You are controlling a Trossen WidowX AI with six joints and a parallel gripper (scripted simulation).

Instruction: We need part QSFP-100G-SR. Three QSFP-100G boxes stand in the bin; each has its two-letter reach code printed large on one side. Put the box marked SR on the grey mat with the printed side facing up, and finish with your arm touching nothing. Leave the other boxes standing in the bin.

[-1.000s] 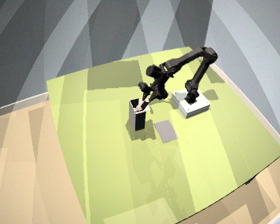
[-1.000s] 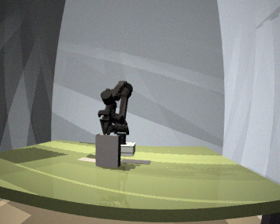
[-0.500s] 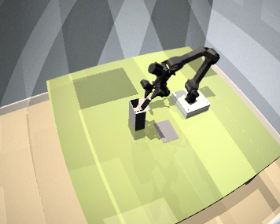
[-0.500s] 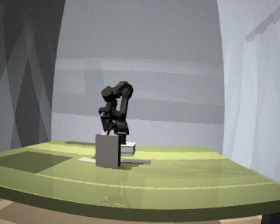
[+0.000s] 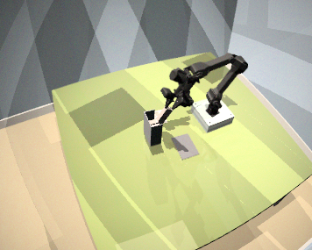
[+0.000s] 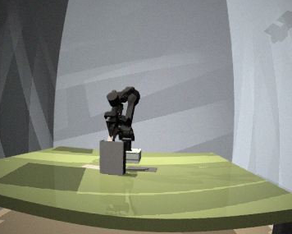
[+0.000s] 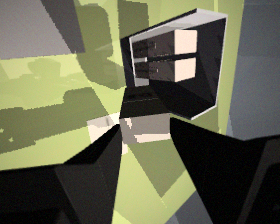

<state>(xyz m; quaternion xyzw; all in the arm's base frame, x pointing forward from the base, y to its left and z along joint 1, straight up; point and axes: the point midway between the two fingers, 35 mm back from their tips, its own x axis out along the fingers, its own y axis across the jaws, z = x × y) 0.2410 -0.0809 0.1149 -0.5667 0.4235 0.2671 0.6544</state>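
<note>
Right now the grey mat is 10 mm behind my gripper tip, 150 mm to the left of it and 150 mm below it. From my gripper tip the other things lie so: white card 10 mm behind, 90 mm to the right, 150 mm below.
</note>
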